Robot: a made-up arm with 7 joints. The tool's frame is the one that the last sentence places.
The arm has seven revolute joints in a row. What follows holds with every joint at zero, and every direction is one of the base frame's. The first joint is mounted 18.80 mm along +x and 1.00 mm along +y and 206.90 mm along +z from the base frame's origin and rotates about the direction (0, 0.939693, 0.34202), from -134.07 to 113.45 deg. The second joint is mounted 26.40 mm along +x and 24.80 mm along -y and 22.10 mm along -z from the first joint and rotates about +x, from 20.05 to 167.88 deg. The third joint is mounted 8.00 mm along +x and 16.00 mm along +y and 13.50 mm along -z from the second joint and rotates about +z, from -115.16 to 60.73 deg. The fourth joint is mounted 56.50 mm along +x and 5.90 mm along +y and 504.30 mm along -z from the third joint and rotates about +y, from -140.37 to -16.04 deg. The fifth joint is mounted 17.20 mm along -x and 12.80 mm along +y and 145.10 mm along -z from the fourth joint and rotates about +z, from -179.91 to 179.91 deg. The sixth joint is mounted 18.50 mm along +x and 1.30 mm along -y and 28.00 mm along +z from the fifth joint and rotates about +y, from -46.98 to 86.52 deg. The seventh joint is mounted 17.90 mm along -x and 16.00 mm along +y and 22.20 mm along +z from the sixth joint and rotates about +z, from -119.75 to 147.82 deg. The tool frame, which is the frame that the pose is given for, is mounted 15.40 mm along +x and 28.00 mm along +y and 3.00 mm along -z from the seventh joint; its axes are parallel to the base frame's.
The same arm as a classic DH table. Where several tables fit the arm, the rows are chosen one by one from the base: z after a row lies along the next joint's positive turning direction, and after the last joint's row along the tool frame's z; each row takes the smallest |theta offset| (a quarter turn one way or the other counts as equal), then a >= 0, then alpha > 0; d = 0 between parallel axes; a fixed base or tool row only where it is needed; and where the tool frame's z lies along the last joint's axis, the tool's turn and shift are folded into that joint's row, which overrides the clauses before.
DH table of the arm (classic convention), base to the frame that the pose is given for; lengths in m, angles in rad. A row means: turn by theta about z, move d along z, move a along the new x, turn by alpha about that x. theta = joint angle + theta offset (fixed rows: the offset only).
base (fixed): a 0.0188  alpha -1.2218  d 0.2065  theta offset 0
joint 1: a 0.0123  alpha 1.5708  d -0.0298  theta offset 1.5708
joint 2: a 0.016  alpha -1.5708  d 0.0344  theta offset 1.2218
joint 3: a 0.0565  alpha -1.5708  d -0.5178  theta offset -1.5708
joint 4: a -0.0172  alpha 1.5708  d 0.0187  theta offset 0
joint 5: a 0.0185  alpha -1.5708  d -0.1171  theta offset 0
joint 6: a -0.0179  alpha 1.5708  d 0.0147  theta offset 0
joint 7: a 0.032  alpha 0  d 0  theta offset 1.068
tool (fixed): a 0  alpha 0  d 0.0192  theta offset -1.068
Joint limits (rad, base to tool): -2.34..1.9801 0.3499..2.9301 -2.0099..1.0599 -2.4499..-0.28 -3.14..3.14 -0.82..1.5101 -2.09..2.5799

